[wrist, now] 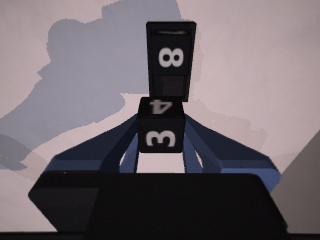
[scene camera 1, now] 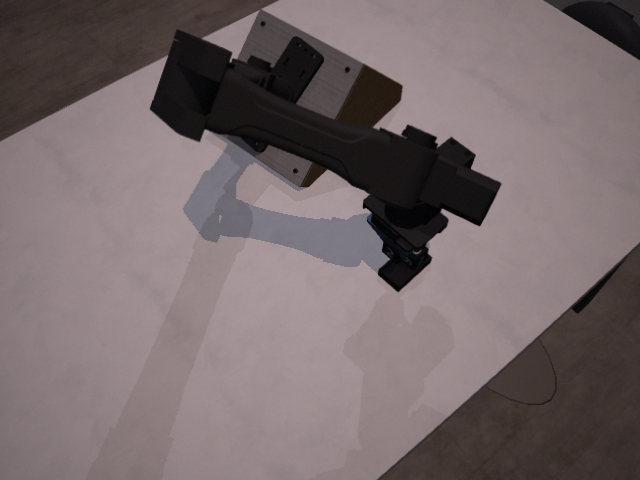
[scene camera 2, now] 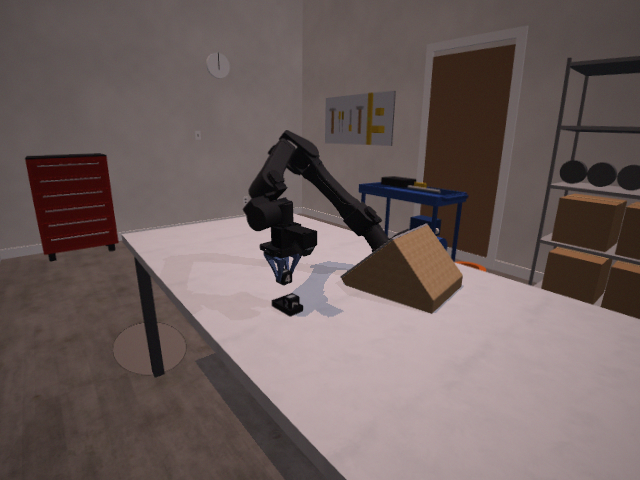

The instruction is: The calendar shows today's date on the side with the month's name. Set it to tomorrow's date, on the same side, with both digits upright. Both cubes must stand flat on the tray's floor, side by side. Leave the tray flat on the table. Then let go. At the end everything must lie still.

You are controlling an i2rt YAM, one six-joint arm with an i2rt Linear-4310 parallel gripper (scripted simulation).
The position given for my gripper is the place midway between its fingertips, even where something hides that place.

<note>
I see my gripper (scene camera 1: 396, 248) and a black tray (scene camera 1: 398, 275).
The black tray shows as well in the wrist view (wrist: 159, 86). My gripper is seen too in the wrist view (wrist: 160, 120) and in scene camera 2 (scene camera 2: 284, 278).
</note>
